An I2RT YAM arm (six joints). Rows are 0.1 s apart.
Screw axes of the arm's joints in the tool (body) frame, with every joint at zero. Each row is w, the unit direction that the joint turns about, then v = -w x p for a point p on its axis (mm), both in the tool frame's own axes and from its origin. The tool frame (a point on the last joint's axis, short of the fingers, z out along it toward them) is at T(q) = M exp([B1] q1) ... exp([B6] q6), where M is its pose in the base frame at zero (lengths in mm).
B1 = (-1, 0, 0, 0, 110.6, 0)
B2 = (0, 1, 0, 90.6, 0, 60)
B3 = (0, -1, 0, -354.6, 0, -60)
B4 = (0, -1, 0, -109.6, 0, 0)
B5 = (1, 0, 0, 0, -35.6, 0)
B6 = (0, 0, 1, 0, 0, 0)
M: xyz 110.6 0 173.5 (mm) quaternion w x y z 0.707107 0 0.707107 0
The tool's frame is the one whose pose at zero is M.
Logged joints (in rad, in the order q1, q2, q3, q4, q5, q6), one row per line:
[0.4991 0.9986 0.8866 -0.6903 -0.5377 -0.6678]
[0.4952 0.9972 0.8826 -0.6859 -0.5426 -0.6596]
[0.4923 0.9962 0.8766 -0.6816 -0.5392 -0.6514]
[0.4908 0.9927 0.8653 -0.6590 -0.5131 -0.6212]
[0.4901 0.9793 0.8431 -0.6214 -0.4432 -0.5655]
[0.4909 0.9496 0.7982 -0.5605 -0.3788 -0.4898]
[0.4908 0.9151 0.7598 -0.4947 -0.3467 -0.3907]
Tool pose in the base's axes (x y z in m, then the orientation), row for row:
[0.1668 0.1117 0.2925 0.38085 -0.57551 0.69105 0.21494]
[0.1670 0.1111 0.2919 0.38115 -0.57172 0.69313 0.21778]
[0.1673 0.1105 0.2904 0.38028 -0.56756 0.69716 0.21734]
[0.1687 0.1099 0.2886 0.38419 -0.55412 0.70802 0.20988]
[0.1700 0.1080 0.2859 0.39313 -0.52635 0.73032 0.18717]
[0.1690 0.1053 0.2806 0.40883 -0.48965 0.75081 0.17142]
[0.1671 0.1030 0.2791 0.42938 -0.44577 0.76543 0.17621]
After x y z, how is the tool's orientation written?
As a quaternion, w x y z.
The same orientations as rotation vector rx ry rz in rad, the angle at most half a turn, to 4 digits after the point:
[-1.4690 1.7639 0.5486]
[-1.4591 1.7690 0.5558]
[-1.4491 1.7800 0.5549]
[-1.4122 1.8044 0.5349]
[-1.3358 1.8535 0.4750]
[-1.2336 1.8916 0.4319]
[-1.1125 1.9103 0.4398]

